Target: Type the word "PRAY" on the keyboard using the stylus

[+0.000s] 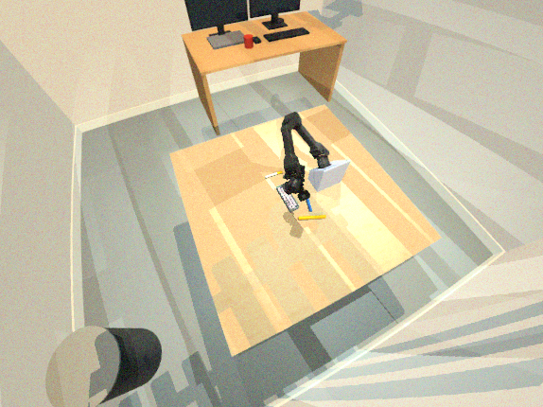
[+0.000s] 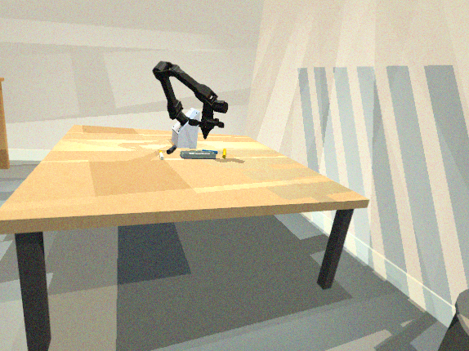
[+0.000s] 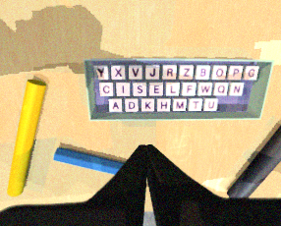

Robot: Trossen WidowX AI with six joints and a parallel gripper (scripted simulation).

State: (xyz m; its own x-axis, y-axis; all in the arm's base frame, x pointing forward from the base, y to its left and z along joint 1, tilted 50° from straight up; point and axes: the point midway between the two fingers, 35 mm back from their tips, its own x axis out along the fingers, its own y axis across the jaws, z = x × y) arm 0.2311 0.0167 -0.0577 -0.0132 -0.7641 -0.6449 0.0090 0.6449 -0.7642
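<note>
Now: the blue stylus 9 cm below my gripper tip, 8 cm behind it and 3 cm to the left of it. Round my gripper tip: dark marker (16 cm to the right, 8 cm below, 8 cm behind); yellow cylinder (14 cm to the left, 9 cm below, 4 cm behind); small white pen (23 cm to the right, 9 cm below, 1 cm ahead).
</note>
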